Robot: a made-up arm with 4 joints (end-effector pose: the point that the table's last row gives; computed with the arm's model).
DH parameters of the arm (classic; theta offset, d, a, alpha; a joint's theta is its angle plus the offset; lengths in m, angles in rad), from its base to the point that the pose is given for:
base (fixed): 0 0.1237 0 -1.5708
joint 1: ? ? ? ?
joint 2: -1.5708 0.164 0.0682 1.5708
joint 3: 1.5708 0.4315 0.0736 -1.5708
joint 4: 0 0.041 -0.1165 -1.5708
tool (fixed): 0 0.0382 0 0
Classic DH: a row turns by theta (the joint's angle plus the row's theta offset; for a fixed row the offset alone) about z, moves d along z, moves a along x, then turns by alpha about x.
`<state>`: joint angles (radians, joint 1 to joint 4).
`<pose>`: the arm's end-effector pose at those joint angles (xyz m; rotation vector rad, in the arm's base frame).
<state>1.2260 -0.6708 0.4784 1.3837</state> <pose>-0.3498 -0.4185 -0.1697 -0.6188 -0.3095 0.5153</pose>
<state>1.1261 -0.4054 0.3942 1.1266</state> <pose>-0.3760 -0.2767 -0.2085 -0.5230 -0.0804 0.1941</pose>
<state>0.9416 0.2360 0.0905 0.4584</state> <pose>-0.2729 0.0324 -0.2143 0.1236 0.4913 -0.2231</pose>
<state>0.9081 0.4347 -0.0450 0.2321</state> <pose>-0.2132 0.0968 -0.1915 0.3970 0.6553 -0.2009</pose>
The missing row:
joint 1: -1.5708 -0.1033 0.0094 -1.5708
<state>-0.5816 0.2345 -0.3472 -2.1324</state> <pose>0.4532 0.0632 0.0459 -0.3174 1.4858 0.3303</pose>
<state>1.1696 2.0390 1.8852 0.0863</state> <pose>0.3328 0.2006 0.1137 -0.4639 -2.2258 1.8925</pose>
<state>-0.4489 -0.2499 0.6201 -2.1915</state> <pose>0.3926 -0.2554 -0.0449 0.6024 1.5949 -0.4339</pose>
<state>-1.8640 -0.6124 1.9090 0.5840</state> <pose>0.3821 -0.2685 0.3854 -0.9931 1.8398 2.2256</pose>
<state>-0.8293 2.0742 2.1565 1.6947</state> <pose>-0.1660 0.3564 0.4142 0.3902 0.0029 -1.2410</pose>
